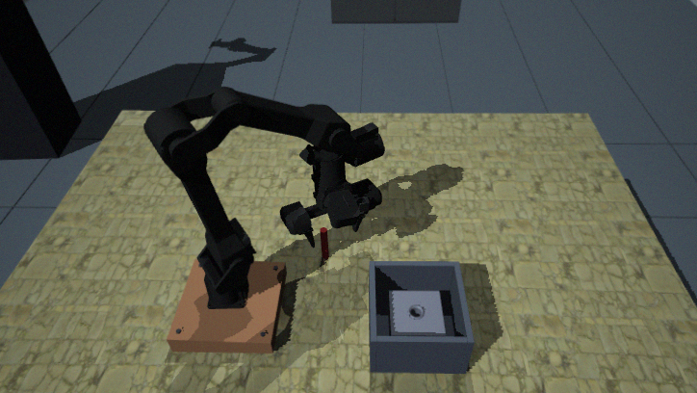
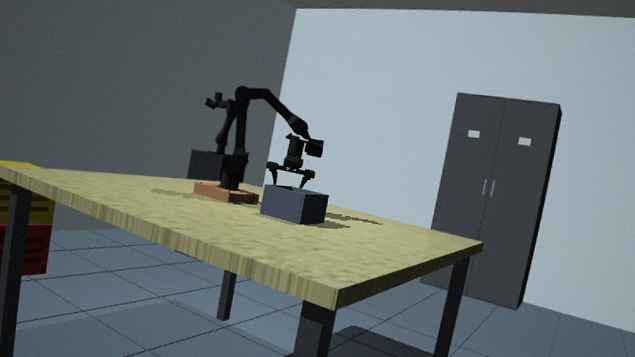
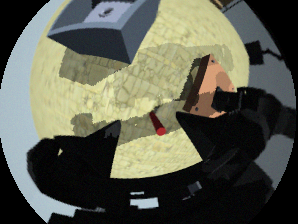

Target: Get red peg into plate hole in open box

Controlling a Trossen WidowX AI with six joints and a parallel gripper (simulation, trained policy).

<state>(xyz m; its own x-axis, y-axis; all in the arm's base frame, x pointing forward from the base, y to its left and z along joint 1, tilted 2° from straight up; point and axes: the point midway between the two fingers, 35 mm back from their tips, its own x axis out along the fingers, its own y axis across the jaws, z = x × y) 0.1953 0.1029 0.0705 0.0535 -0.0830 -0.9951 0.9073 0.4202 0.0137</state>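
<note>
Right now the red peg is 20 mm below my gripper tip, 20 mm behind it and 10 mm to the left of it. Also, from my gripper tip: grey box: 170 mm to the right, 140 mm ahead, 40 mm below; then light grey plate: 170 mm to the right, 140 mm ahead, 20 mm below.
</note>
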